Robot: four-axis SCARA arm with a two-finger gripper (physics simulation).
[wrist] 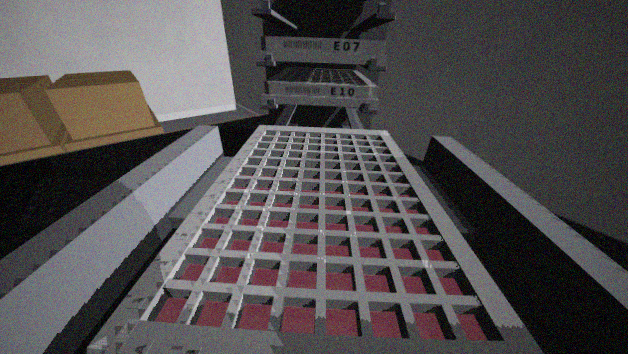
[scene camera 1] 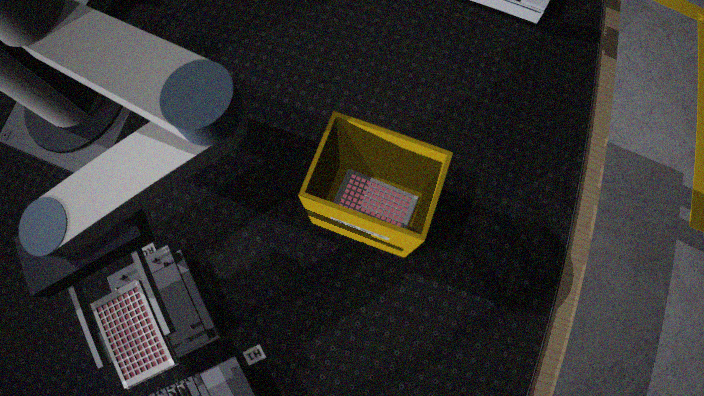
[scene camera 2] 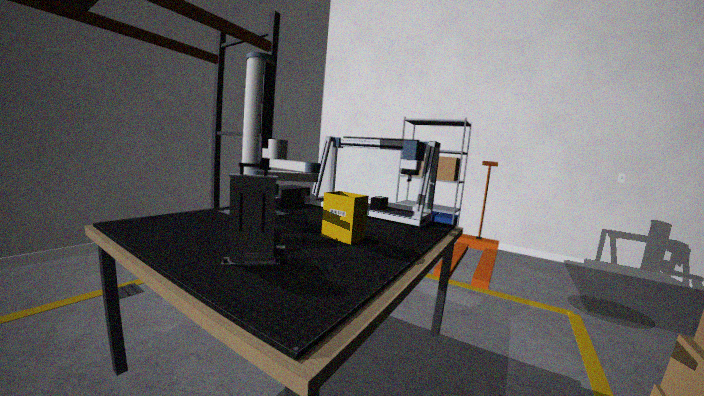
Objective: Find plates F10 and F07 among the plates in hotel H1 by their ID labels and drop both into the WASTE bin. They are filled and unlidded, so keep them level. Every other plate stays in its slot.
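Seen in the pictures: gripper, fingertip midpoint: (wrist: 322,150) (scene camera 1: 136,350); arm's base, origin of the base link: (scene camera 1: 78,98).
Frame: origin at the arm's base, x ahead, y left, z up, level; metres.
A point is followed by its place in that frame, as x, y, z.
My gripper (scene camera 1: 133,350) {0.425, -0.343, 0.175} (wrist: 322,150) {0.425, -0.343, 0.175} is shut on a filled, unlidded plate (scene camera 1: 131,327) {0.403, -0.320, 0.169} (wrist: 325,225) {0.391, -0.314, 0.168} with red wells, held by its long sides. It looks level. Its ID label does not show. Behind it in the wrist view stands a hotel (wrist: 376,65) {0.449, -0.412, 0.210} with plate E07 (wrist: 325,49) {0.474, -0.388, 0.216} above plate E10 (wrist: 320,91) {0.475, -0.386, 0.190}; an opening shows above E07. The hotel H1 label (scene camera 1: 254,354) {0.547, -0.317, 0.013} is at the bottom of scene camera 1. The yellow WASTE bin (scene camera 1: 320,206) {0.592, -0.084, 0.193} (scene camera 2: 357,220) {0.726, -0.048, 0.111} stands apart, and a red-welled plate (scene camera 1: 385,200) {0.666, -0.009, 0.029} lies inside it, its ID unreadable.
A grey device (scene camera 1: 182,310) {0.428, -0.286, 0.073} lies beside the held plate, right of it in scene camera 1. A tall grey tower (scene camera 2: 252,220) {0.591, -0.492, 0.153} stands left of the bin in scene camera 2. A gantry machine (scene camera 2: 367,141) {0.376, 0.623, 0.492} stands behind the bin. The table's wooden edge (scene camera 1: 582,250) {1.036, 0.027, 0.000} (scene camera 2: 200,320) {0.723, -0.750, -0.024} shows.
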